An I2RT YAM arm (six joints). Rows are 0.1 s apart.
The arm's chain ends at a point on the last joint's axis. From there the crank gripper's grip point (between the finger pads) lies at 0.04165 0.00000 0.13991 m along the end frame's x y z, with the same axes.
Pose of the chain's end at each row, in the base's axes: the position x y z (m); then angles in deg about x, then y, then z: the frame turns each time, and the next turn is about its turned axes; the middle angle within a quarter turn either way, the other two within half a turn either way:
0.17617, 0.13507, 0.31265, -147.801, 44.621, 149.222
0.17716, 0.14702, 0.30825, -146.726, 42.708, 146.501
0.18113, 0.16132, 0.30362, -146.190, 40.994, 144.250
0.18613, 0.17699, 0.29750, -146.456, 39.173, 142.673
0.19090, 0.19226, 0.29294, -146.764, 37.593, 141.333
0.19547, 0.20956, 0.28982, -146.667, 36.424, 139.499
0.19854, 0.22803, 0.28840, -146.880, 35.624, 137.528
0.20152, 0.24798, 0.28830, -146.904, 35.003, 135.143
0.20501, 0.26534, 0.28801, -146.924, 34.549, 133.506
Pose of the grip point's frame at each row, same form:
0.24897, 0.18349, 0.19576, -147.801, 44.621, 149.222
0.24653, 0.19713, 0.18999, -146.726, 42.708, 146.501
0.24740, 0.21220, 0.18391, -146.190, 40.994, 144.250
0.24883, 0.22744, 0.17571, -146.456, 39.173, 142.673
0.25048, 0.24213, 0.16936, -146.764, 37.593, 141.333
0.25306, 0.25916, 0.16519, -146.667, 36.424, 139.499
0.25506, 0.27639, 0.16280, -146.880, 35.624, 137.528
0.25759, 0.29519, 0.16206, -146.904, 35.003, 135.143
0.26074, 0.31179, 0.16134, -146.924, 34.549, 133.506

